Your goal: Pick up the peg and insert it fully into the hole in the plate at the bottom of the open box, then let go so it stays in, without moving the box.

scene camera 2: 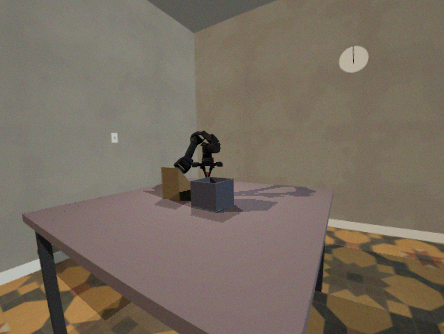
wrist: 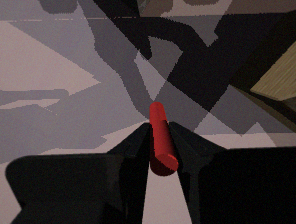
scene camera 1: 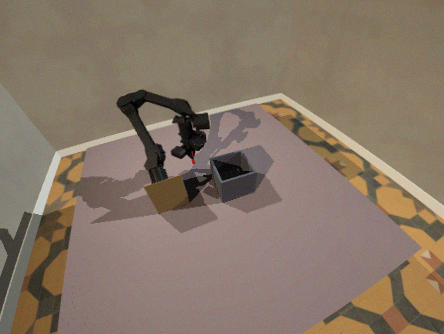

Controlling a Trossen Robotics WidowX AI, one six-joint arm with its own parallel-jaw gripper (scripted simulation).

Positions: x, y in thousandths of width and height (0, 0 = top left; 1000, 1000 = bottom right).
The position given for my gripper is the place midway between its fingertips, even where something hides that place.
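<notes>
My gripper (wrist: 539, 569) is there for me to see, and so is a box (scene camera 1: 546, 555). Scene camera 2 shows the box (scene camera 2: 483, 582) as well.
</notes>
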